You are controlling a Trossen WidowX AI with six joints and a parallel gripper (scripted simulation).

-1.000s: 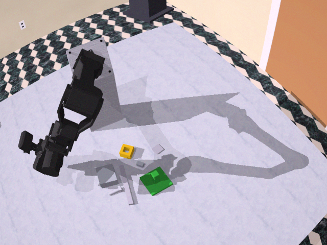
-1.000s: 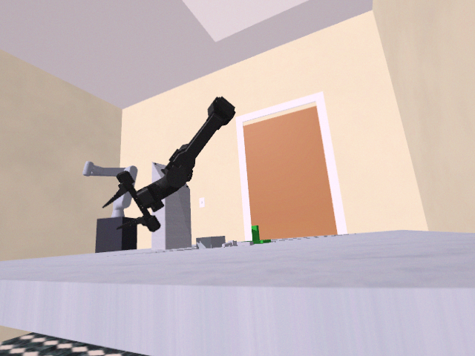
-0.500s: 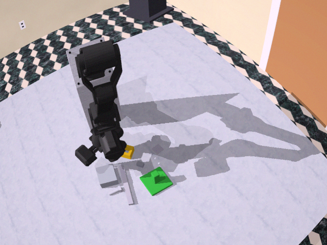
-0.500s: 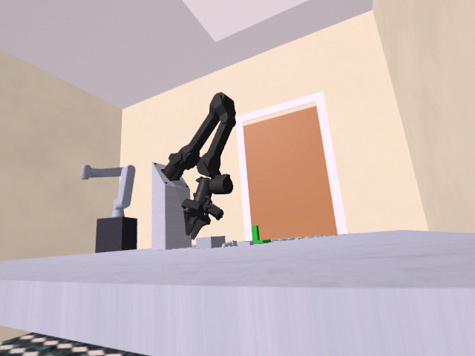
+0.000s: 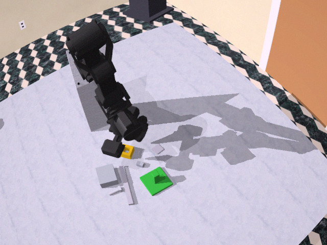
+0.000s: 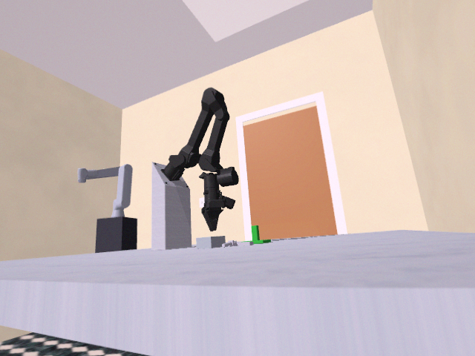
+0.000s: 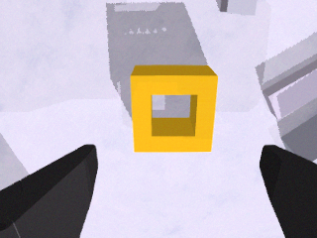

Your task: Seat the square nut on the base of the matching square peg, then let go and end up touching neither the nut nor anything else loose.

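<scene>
My gripper is now 80 mm above the small cube and 70 mm short of it. The rest, counted from my hand: tile: 90 mm below, 80 mm to the left, 70 mm ahead; grey block: 120 mm to the right, 70 mm below, 20 mm ahead; long grey bar: 100 mm to the right, 90 mm ahead, 80 mm below.
</scene>
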